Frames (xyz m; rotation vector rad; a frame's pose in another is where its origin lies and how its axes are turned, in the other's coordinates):
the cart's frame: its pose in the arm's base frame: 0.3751 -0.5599 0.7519 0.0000 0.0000 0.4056
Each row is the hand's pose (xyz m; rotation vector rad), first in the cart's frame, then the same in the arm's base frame.
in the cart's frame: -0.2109 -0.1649 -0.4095 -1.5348 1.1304 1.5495
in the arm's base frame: 0.2464 -0.7946 0.3424 -1.8461 0.8512 1.8068
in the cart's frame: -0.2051 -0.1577 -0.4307 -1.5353 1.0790 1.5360
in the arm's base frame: 0.2489 -0.7857 0.3212 -1.8344 0.7969 1.7985
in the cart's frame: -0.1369 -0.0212 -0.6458 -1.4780 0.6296 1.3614
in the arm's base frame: 0.2577 -0.6334 0.1061 -1.6654 0.3374 1.6661
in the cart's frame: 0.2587 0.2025 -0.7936 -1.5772 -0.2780 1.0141
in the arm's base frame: 0.5329 -0.2718 -0.0417 -1.5535 -0.6156 1.3226
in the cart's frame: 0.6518 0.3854 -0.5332 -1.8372 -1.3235 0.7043
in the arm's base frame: 0.8219 0.0514 0.2187 -1.5805 -1.7180 0.9109
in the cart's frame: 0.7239 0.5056 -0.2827 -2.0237 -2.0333 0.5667
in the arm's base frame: 0.8408 0.1903 0.4692 -1.6111 -2.4579 0.6345
